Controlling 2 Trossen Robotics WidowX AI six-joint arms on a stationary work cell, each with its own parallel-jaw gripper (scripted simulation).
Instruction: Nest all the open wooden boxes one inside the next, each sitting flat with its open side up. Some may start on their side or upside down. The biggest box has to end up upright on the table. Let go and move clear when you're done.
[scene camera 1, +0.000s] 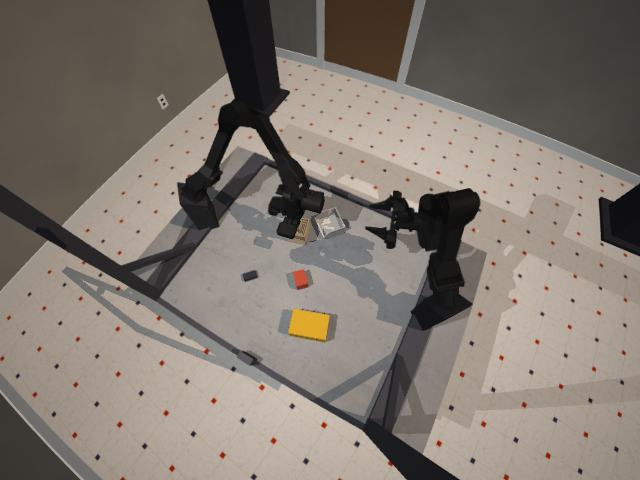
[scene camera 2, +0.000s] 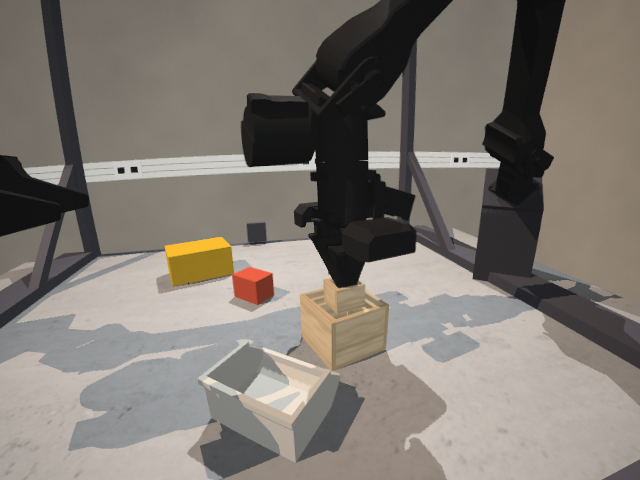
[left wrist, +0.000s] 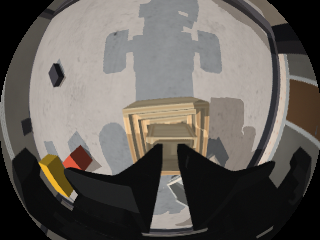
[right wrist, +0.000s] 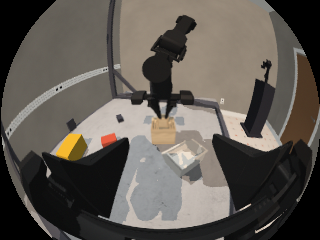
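Note:
Scene camera 2 shows a small wooden box (scene camera 2: 340, 300), a red cube (scene camera 2: 253, 285), my left gripper (scene camera 2: 345, 292) and my right gripper (scene camera 2: 76, 205). In scene camera 1: my left gripper (scene camera 1: 295, 224) and my right gripper (scene camera 1: 367, 216). The left wrist view has the small wooden box (left wrist: 169, 135) and my left gripper (left wrist: 170, 147). My right gripper (right wrist: 171, 140) is in the right wrist view, as is my left gripper (right wrist: 163, 120).

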